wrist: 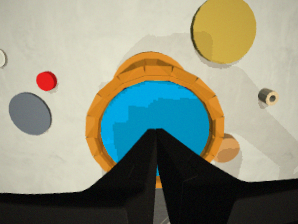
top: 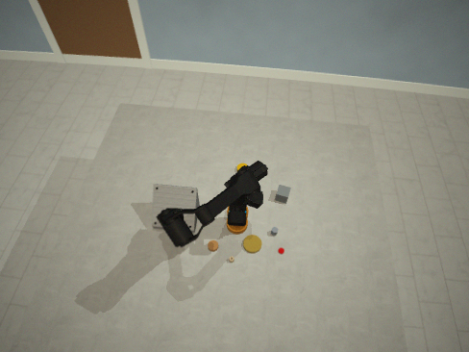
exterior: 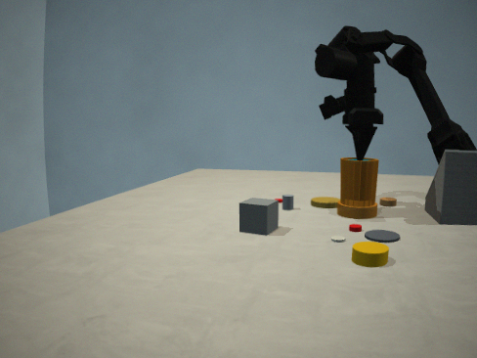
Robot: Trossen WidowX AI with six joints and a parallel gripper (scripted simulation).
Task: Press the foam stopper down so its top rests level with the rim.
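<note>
The blue foam stopper lies 5 cm below my hand. From my hand the other things lie so: red disc 14 cm below, 12 cm to the left, 2 cm ahead; brown disc 14 cm below, 10 cm to the right, 9 cm behind; mustard disc 14 cm below, 8 cm to the right, 6 cm ahead.
</note>
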